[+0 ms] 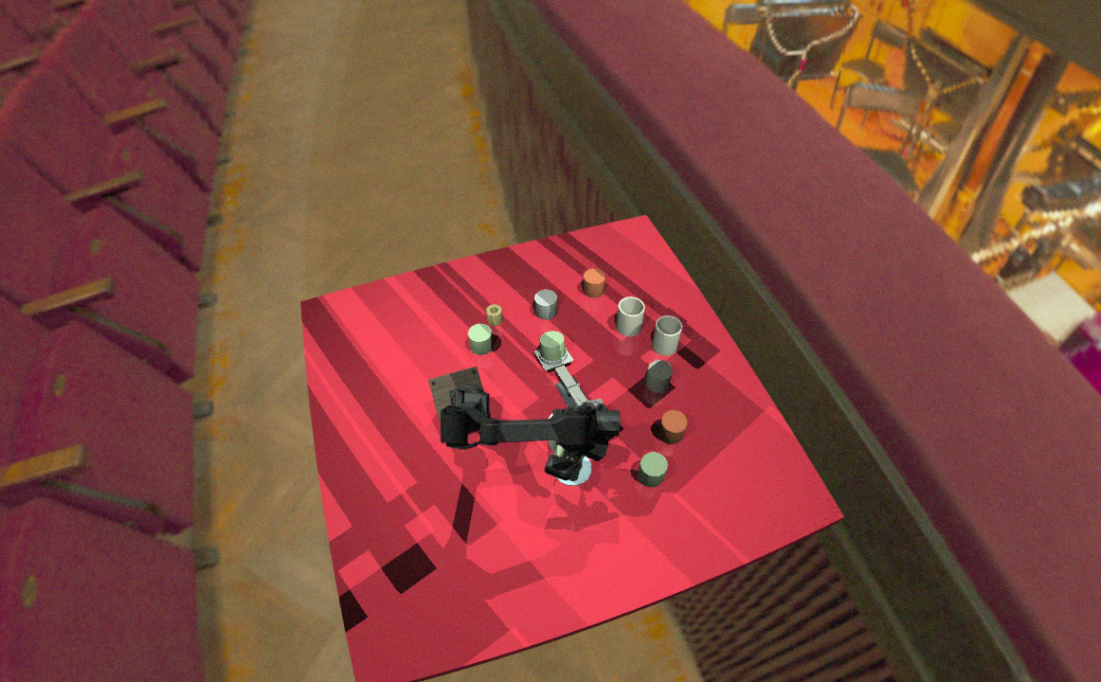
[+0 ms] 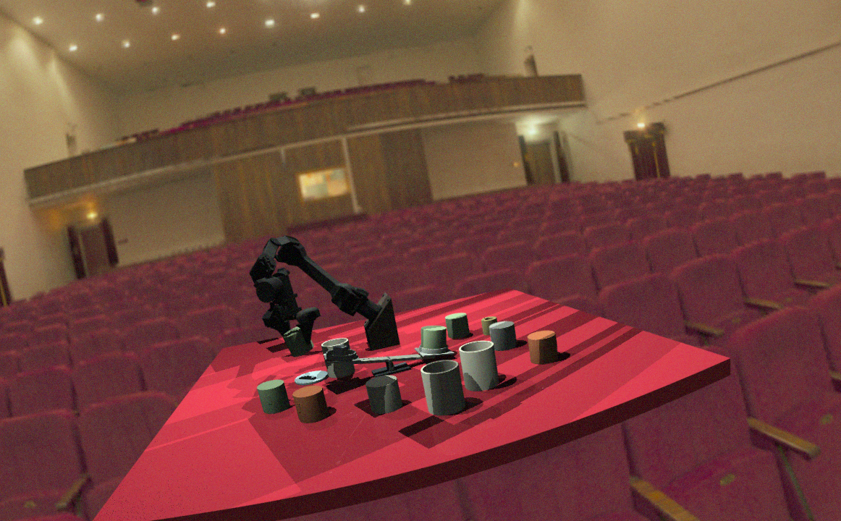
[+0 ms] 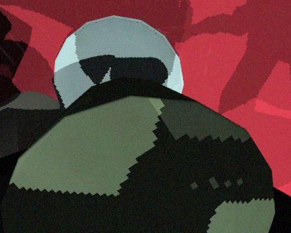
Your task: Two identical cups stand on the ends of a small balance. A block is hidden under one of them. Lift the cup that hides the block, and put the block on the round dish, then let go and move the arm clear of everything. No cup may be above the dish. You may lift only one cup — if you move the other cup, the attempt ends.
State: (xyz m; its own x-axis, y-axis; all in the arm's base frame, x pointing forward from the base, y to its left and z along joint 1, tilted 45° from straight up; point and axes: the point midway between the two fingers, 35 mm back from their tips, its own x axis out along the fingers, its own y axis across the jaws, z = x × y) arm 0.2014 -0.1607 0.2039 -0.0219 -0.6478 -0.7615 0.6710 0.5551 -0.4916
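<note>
The grey block is 110 mm ahead of my gripper tip, 110 mm to the left of it and 20 mm below it. Also, from my gripper tip: pale blue round dish (20 mm ahead, 10 mm to the left, 100 mm below).
</note>
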